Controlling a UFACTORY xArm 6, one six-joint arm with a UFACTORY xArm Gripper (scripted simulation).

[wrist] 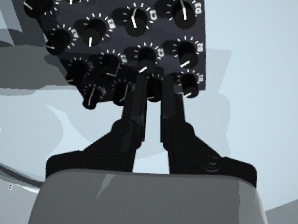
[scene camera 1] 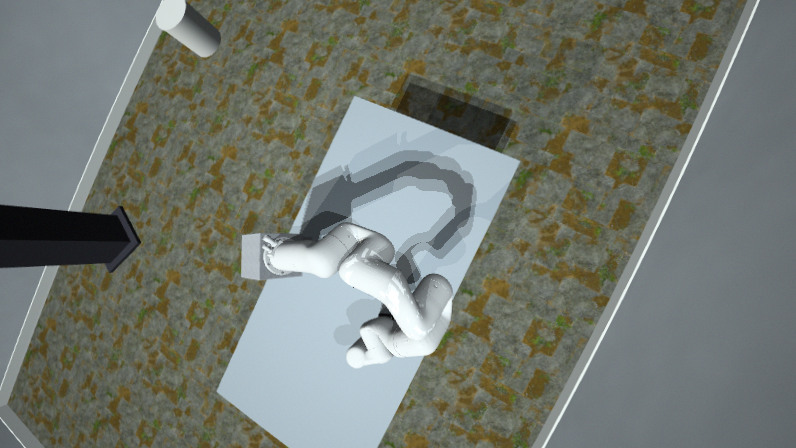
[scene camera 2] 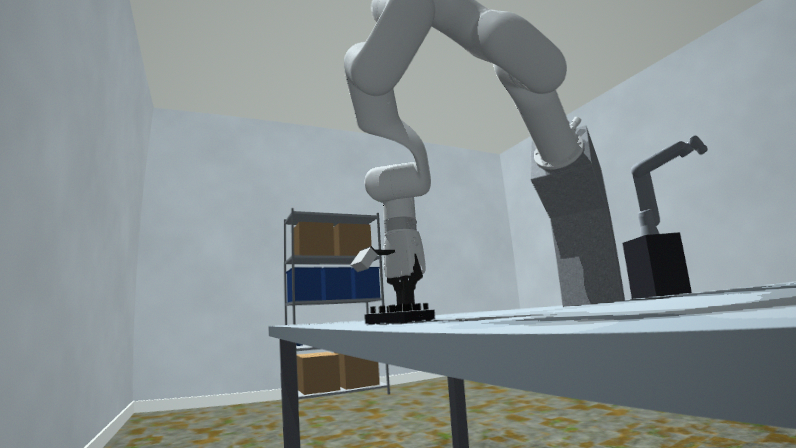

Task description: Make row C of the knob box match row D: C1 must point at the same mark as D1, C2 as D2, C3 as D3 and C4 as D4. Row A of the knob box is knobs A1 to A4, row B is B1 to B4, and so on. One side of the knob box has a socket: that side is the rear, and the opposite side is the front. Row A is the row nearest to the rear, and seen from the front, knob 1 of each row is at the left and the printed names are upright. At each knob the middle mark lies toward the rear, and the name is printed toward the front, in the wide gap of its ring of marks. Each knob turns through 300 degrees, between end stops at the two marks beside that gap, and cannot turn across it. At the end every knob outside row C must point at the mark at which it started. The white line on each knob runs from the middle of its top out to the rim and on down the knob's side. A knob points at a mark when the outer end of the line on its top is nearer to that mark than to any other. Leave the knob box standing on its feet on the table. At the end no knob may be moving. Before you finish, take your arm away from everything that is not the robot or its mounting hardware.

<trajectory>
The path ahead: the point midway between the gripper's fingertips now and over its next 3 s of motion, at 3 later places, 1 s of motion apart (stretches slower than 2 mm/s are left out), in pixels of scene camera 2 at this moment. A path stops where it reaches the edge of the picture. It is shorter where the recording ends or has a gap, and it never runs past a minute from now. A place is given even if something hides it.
My gripper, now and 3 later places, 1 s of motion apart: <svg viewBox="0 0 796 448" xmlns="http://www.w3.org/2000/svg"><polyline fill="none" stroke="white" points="406,308 405,293 398,290 387,286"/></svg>
</trajectory>
